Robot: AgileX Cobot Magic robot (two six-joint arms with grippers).
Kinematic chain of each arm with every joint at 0, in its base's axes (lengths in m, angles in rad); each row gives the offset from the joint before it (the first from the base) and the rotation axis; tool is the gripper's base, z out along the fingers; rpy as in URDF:
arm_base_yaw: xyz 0 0 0.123 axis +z
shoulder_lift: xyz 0 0 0 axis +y
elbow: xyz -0.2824 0 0.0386 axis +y
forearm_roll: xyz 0.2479 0 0.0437 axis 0.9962 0 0.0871
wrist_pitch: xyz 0 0 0 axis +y
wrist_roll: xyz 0.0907 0 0.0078 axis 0.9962 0 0.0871
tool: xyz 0 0 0 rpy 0 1.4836 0
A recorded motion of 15 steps. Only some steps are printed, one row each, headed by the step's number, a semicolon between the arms.
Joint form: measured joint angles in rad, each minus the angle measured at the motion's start. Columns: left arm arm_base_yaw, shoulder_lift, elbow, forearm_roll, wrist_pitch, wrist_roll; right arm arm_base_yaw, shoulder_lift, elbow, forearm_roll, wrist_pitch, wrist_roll.
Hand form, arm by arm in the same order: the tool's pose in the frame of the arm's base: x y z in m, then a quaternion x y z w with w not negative. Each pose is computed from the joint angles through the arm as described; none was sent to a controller.
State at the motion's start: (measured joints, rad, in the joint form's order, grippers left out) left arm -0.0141 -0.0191 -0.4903 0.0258 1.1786 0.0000; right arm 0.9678 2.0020 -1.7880 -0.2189 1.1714 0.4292
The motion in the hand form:
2: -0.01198 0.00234 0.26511 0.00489 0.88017 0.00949 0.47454; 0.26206 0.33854 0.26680 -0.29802 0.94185 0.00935 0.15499
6: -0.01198 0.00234 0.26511 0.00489 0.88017 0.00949 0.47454; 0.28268 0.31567 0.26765 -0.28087 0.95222 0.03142 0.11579
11: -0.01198 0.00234 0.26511 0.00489 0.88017 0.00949 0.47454; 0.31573 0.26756 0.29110 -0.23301 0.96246 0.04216 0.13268
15: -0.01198 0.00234 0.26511 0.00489 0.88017 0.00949 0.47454; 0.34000 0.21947 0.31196 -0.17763 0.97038 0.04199 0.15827
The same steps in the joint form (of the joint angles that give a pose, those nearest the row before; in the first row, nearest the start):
2: 0.0000 0.0000 0.0000 0.0000 0.0000 0.0000; -0.0199 0.0000 0.0000 0.0362 0.0153 -0.0475
6: 0.0000 0.0000 0.0000 0.0000 0.0000 0.0000; -0.1120 -0.0065 0.0000 0.1429 0.0501 -0.1293
11: 0.0000 0.0000 0.0000 0.0000 0.0000 0.0000; -0.2547 -0.0634 0.0000 0.1700 0.0607 -0.1813
15: 0.0000 0.0000 0.0000 0.0000 0.0000 0.0000; -0.3842 -0.1144 0.0000 0.1700 0.0615 -0.1991

